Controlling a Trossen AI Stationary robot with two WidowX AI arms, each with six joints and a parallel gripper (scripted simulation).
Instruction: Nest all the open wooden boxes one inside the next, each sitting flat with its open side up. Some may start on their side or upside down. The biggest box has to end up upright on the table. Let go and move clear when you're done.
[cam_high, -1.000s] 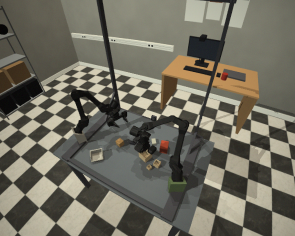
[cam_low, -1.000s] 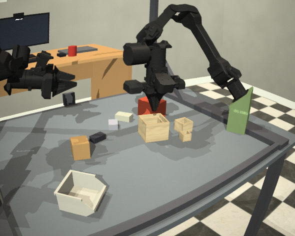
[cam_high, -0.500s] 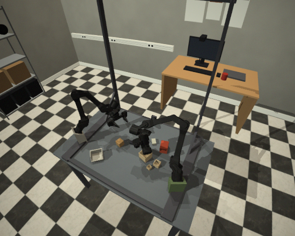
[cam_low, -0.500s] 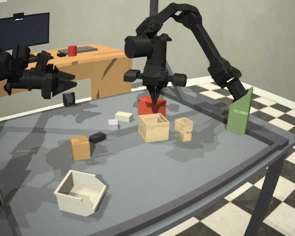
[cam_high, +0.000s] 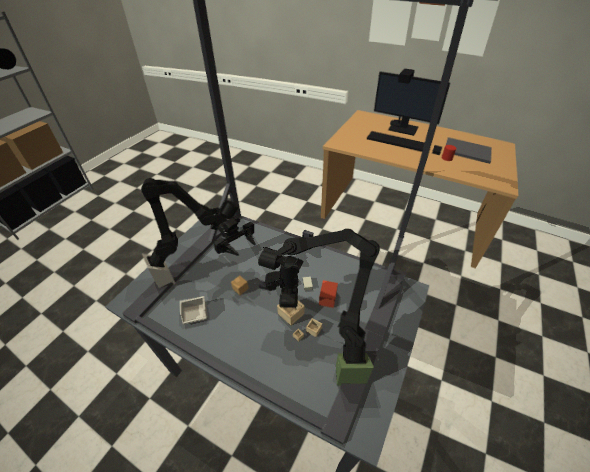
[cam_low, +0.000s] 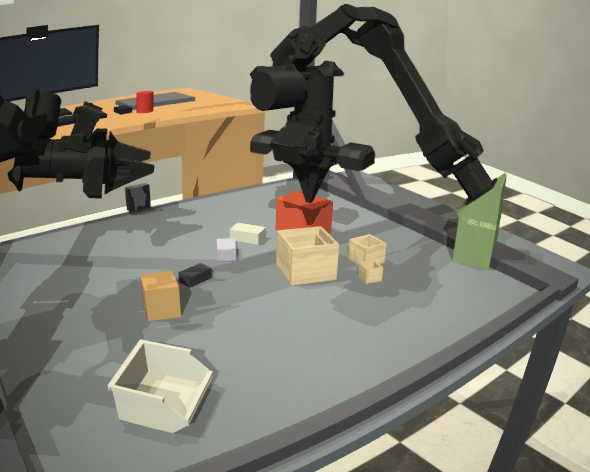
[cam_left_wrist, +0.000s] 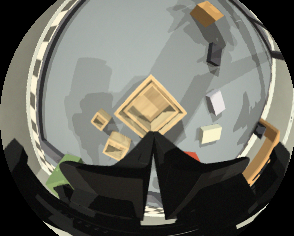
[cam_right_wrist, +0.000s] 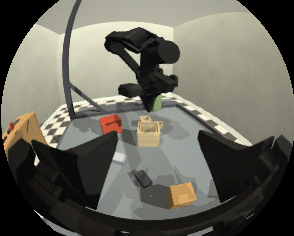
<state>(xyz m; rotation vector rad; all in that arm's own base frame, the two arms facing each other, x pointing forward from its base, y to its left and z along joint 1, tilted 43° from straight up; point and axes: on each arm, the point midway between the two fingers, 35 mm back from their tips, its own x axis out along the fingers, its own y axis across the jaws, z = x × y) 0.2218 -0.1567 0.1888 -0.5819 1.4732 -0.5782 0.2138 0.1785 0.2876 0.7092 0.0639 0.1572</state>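
Now: right hand 70 mm short of the orange cube, 10 mm to the right of it and 180 mm above it. From my right hand the other things lie so: black block 10 mm ahead, 100 mm to the left, 200 mm below; then grey piece 50 mm behind, 190 mm to the left, 200 mm below; then cream block 80 mm behind, 260 mm to the left, 200 mm below.
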